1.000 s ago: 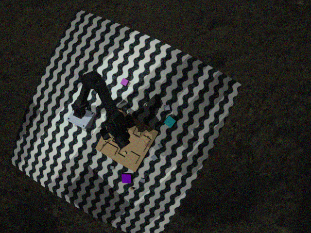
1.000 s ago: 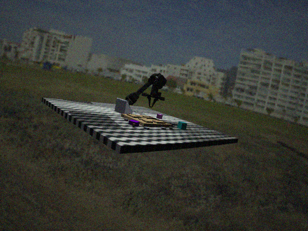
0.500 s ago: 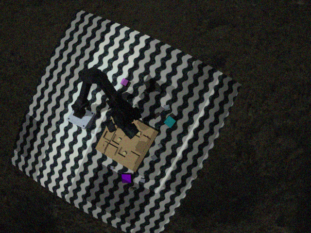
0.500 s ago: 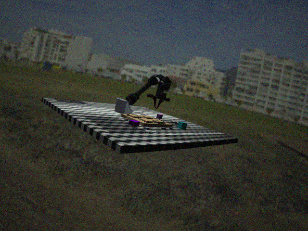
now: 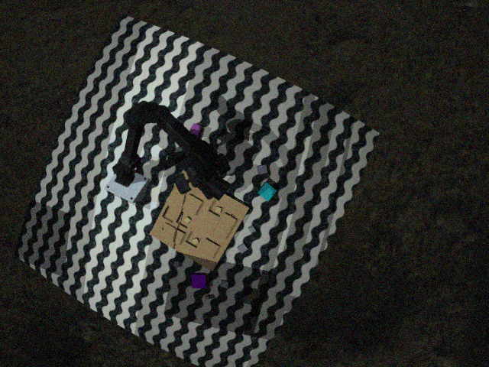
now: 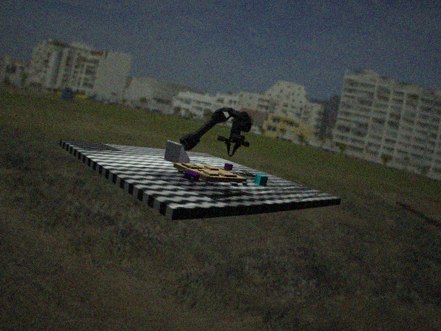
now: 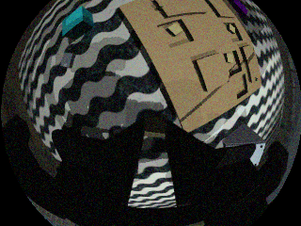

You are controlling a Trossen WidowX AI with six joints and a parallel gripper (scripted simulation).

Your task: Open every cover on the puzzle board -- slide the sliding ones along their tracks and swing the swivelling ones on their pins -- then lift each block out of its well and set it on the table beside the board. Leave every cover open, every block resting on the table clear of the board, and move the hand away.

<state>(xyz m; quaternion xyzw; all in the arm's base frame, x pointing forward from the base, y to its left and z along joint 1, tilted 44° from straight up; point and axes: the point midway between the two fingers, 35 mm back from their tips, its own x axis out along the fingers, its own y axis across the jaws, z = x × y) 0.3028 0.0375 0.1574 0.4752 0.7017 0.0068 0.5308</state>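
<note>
My gripper tip is now 20 cm to the left of the tan puzzle board, 9 cm above it and 3 cm short of it. The rest, counted from my gripper tip: grey bit 19 cm ahead, 11 cm below, 10 cm to the left; teal block 23 cm ahead, 9 cm below, 3 cm to the left; purple block 41 cm to the right, 12 cm ahead, 10 cm below.
</note>
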